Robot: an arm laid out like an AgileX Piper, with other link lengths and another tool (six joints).
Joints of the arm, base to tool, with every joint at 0 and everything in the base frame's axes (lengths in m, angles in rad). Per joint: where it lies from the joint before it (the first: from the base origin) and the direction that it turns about. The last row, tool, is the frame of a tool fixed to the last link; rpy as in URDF.
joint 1: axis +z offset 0 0 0.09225
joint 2: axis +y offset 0 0 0
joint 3: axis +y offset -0.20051 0 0.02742
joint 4: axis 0.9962 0 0.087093 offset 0.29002 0 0.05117
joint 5: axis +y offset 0 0 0
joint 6: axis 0.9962 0 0.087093 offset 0.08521 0 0.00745
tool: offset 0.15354 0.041 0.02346 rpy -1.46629 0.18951 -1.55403
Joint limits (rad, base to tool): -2.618..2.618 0..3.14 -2.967..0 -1.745..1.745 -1.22..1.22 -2.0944..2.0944
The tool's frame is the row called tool.
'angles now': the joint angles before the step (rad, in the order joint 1, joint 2, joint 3, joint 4, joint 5, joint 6). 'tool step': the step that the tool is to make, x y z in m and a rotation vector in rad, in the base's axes. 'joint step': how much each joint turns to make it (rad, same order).
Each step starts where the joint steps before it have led.
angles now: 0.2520 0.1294 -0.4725 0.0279 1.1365 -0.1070
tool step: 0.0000 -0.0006 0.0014 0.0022 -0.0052 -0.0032
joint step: -0.0018 -0.0058 0.0001 -0.0005 0.0001 0.0018
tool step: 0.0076 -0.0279 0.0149 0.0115 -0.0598 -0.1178
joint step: -0.1179 -0.0609 0.0000 0.0000 0.0000 -0.0001
